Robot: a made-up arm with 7 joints. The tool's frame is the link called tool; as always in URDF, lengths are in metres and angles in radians. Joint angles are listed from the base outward.
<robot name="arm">
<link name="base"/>
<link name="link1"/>
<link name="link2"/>
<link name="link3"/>
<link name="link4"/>
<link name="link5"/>
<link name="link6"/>
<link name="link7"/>
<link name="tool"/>
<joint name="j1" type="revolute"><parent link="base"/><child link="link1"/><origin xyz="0 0 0.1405"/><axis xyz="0 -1 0"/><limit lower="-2.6" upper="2.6"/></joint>
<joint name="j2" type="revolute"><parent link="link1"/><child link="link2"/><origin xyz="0.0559 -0.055 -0.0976"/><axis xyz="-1 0 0"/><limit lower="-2.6" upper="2.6"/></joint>
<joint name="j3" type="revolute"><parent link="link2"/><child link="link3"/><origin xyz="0.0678 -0.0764 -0.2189"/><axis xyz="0 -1 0"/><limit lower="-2.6" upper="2.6"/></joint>
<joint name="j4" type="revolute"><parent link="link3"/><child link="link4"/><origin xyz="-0.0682 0.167 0.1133"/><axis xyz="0 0 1"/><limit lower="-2.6" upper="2.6"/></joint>
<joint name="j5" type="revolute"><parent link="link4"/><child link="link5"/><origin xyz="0.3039 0.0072 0.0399"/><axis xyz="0 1 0"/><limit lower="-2.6" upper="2.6"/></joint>
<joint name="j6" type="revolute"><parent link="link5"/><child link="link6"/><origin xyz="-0.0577 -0.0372 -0.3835"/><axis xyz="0 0 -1"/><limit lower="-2.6" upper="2.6"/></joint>
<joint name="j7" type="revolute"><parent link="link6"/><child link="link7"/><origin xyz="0.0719 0.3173 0.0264"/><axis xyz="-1 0 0"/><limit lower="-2.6" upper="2.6"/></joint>
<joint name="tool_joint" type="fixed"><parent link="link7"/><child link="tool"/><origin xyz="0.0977 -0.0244 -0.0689"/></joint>
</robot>
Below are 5 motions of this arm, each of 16 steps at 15 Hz.
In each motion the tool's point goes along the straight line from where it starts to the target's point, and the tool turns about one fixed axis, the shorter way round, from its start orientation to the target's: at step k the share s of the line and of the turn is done. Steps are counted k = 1, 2, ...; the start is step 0. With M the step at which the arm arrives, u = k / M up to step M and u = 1 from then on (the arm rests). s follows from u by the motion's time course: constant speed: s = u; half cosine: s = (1 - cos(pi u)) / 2; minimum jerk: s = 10 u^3 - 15 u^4 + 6 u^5.
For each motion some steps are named. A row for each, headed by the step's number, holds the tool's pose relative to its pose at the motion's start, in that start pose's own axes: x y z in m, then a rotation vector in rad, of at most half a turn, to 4 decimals.
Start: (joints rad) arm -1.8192 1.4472 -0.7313 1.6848 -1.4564 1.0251 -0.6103
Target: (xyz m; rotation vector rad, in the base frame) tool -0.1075 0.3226 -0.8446 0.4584 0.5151 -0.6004
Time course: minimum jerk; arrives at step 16
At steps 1, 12, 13, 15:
1: 0.0011 0.0020 0.0017 0.0007 -0.0025 0.0014
12: 0.4245 0.7934 0.6893 0.2712 -1.0062 0.5556
13: 0.4504 0.8419 0.7314 0.2877 -1.0677 0.5895
15: 0.4725 0.8831 0.7672 0.3018 -1.1199 0.6183

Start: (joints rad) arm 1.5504 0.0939 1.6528 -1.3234 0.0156 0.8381 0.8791
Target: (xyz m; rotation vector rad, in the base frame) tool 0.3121 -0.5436 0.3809 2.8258 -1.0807 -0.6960
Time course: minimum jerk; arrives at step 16
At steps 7, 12, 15, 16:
7: 0.0371 -0.0529 0.0043 0.2159 -0.0930 -0.1884
12: 0.0865 -0.1234 0.0101 0.5041 -0.2170 -0.4398
15: 0.0963 -0.1374 0.0112 0.5610 -0.2416 -0.4894
16: 0.0965 -0.1377 0.0112 0.5623 -0.2421 -0.4905

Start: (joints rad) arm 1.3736 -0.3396 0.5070 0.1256 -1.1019 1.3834 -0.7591
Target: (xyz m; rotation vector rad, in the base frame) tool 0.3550 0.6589 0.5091 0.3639 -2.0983 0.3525
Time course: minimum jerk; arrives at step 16
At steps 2, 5, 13, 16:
2: -0.0120 -0.0047 0.0090 -0.0179 0.0202 0.0143
5: -0.1341 -0.0525 0.1015 -0.2009 0.2260 0.1604
13: -0.7086 -0.2774 0.5362 -1.0617 1.1944 0.8478
16: -0.7449 -0.2917 0.5637 -1.1162 1.2556 0.8913

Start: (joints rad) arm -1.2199 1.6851 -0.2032 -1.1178 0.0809 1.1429 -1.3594
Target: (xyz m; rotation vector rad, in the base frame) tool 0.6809 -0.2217 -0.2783 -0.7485 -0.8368 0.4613
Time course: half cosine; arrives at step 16
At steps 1, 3, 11, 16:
1: -0.0014 0.0040 -0.0018 -0.0003 0.0007 0.0057
3: -0.0124 0.0355 -0.0155 -0.0024 0.0061 0.0496
11: -0.1144 0.3277 -0.1428 -0.0221 0.0561 0.4579
16: -0.1471 0.4213 -0.1837 -0.0284 0.0721 0.5887

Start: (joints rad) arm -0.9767 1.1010 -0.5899 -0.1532 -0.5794 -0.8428 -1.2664
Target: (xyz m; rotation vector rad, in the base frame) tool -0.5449 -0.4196 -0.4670 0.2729 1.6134 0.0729
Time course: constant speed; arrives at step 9
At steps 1, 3, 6, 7, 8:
1: 0.0037 0.0038 -0.0064 0.0121 -0.0054 -0.0015
3: 0.0110 0.0113 -0.0192 0.0362 -0.0163 -0.0046
6: 0.0220 0.0225 -0.0384 0.0725 -0.0326 -0.0093
7: 0.0256 0.0263 -0.0448 0.0846 -0.0380 -0.0108
8: 0.0293 0.0300 -0.0511 0.0966 -0.0434 -0.0124

